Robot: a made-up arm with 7 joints.
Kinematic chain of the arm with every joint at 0, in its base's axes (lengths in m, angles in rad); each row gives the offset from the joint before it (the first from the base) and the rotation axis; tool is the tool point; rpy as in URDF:
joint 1: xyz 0 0 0.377 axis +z
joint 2: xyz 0 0 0 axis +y
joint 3: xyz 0 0 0.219 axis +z
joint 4: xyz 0.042 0 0 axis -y
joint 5: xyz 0.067 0 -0.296 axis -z
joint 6: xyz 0 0 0 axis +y
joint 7: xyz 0.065 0 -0.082 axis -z
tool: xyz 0 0 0 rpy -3.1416 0 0
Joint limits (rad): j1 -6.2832..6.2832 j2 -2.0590..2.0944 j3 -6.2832..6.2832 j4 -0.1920..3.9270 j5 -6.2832..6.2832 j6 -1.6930..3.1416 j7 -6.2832..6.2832
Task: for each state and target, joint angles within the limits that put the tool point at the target. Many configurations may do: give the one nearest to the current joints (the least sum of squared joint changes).
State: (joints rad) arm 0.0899 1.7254 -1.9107 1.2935 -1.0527 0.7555 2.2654
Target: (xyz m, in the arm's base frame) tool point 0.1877 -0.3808 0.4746
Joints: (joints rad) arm 0.1869 1.7774 -1.8289 1.0983 -1.0441 0.7866 2.2654
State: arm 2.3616 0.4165 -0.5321 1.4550 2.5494 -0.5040 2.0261
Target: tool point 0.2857 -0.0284 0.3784
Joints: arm 1.4827 0.4128 -1.3594 0.8626 2.4607 -0.6376 2.0261
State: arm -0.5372 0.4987 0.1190 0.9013 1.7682 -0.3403 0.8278
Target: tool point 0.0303 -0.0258 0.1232
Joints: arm -0.5221 1.0183 0.2920 0.4022 1.8795 -0.1821 0.8278
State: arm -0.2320 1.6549 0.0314 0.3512 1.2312 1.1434 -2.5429
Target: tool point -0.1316 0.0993 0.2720
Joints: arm -0.2777 1.5337 0.0141 0.0471 1.1390 1.3269 -2.5429
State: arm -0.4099 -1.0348 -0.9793 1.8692 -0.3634 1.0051 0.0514
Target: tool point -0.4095 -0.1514 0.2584
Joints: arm -0.7467 -1.3680 -1.8874 1.4142 -0.4438 1.3164 0.0514
